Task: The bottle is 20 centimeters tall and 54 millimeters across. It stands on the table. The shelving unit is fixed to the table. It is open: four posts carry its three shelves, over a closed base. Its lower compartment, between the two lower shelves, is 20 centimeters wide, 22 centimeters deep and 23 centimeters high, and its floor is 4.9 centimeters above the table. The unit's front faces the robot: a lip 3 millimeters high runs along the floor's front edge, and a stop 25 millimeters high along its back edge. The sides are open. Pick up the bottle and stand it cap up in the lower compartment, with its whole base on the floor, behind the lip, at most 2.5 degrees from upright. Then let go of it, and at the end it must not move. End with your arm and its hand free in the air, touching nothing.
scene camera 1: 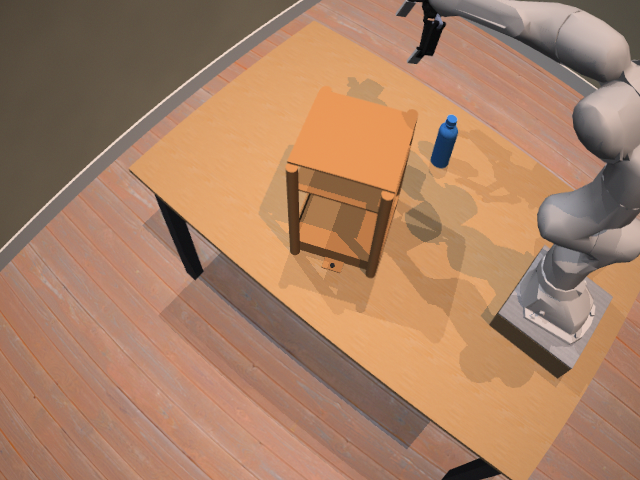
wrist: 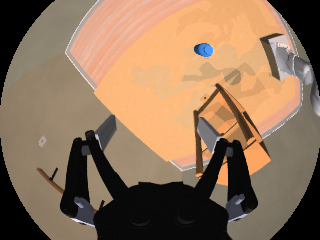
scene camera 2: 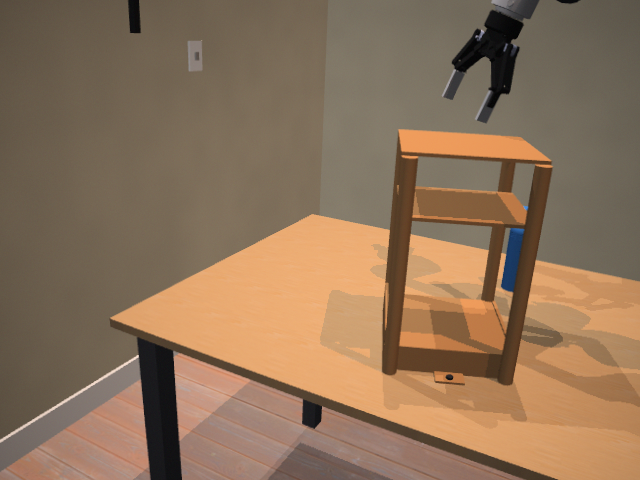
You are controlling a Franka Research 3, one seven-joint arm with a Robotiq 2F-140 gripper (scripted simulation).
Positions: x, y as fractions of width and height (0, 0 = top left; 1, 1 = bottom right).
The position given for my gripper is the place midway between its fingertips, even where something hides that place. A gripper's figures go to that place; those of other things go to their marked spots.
Labels:
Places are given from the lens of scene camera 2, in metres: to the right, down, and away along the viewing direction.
my gripper (scene camera 2: 0.72, 0.23): 0.32, -0.29, 1.25
bottle (scene camera 2: 0.81, 0.49): 0.44, -0.01, 1.28
shelving unit (scene camera 2: 0.71, 0.70): 0.24, 0.17, 1.01
The marked spots on the shelving unit and the bottle are 0.38 m apart.

